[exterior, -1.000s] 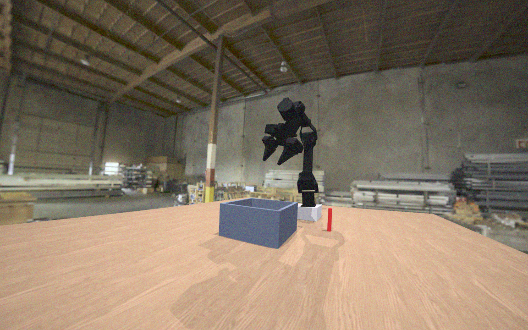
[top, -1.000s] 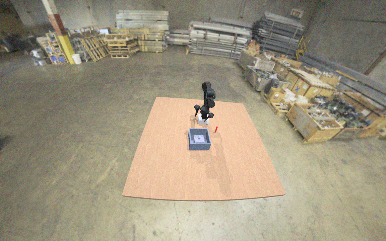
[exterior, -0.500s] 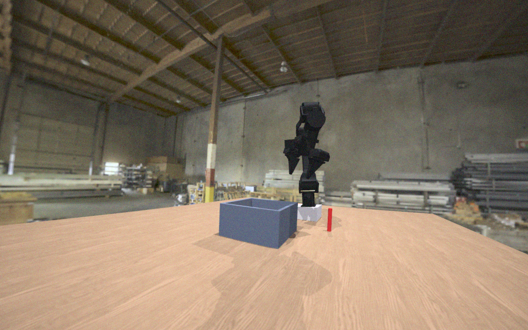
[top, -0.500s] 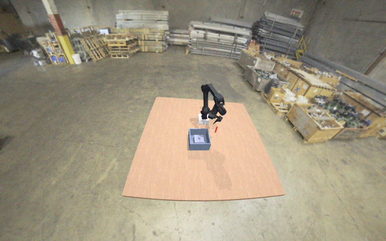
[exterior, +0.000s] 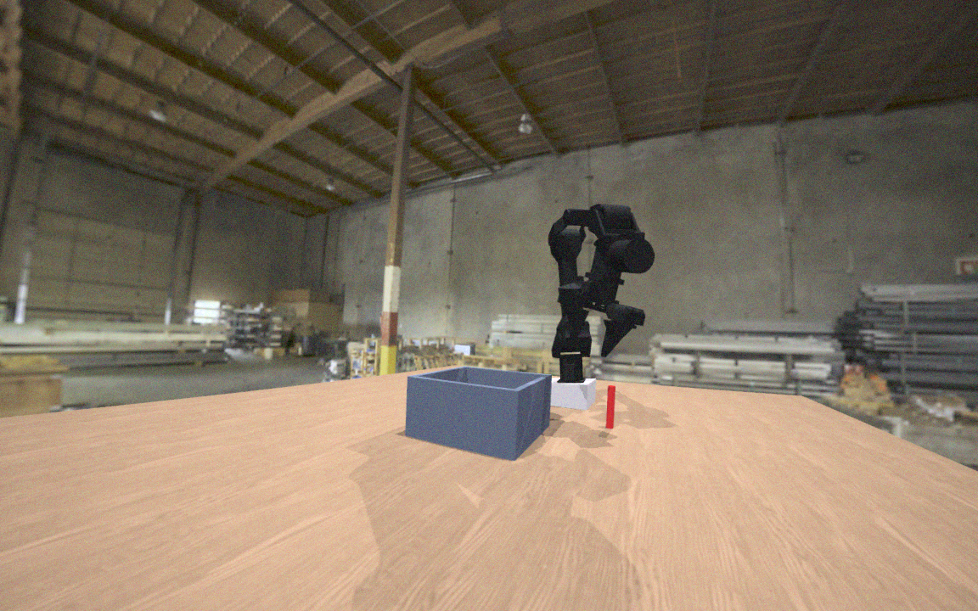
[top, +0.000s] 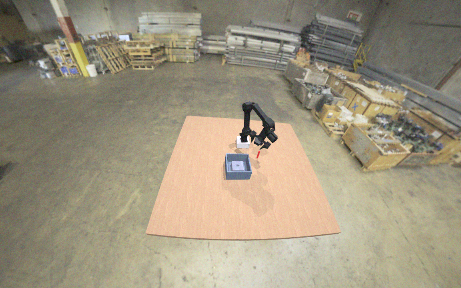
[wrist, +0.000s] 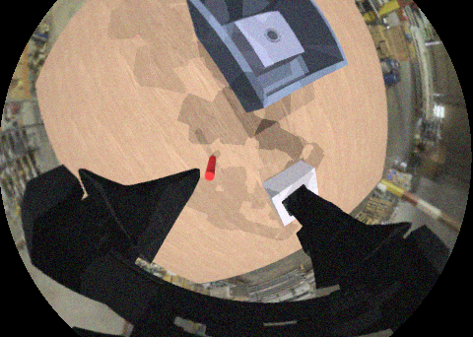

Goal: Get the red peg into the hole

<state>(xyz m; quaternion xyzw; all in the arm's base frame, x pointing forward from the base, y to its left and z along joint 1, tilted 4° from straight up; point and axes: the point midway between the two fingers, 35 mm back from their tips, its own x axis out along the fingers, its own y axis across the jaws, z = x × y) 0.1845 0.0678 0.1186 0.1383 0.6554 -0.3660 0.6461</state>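
Right now the red peg is 50 mm to the left of my gripper tip and 110 mm below it. From my gripper tip the other things lie so: grey plate 130 mm ahead, 160 mm to the right, 100 mm below; blue box 130 mm ahead, 160 mm to the right, 120 mm below.
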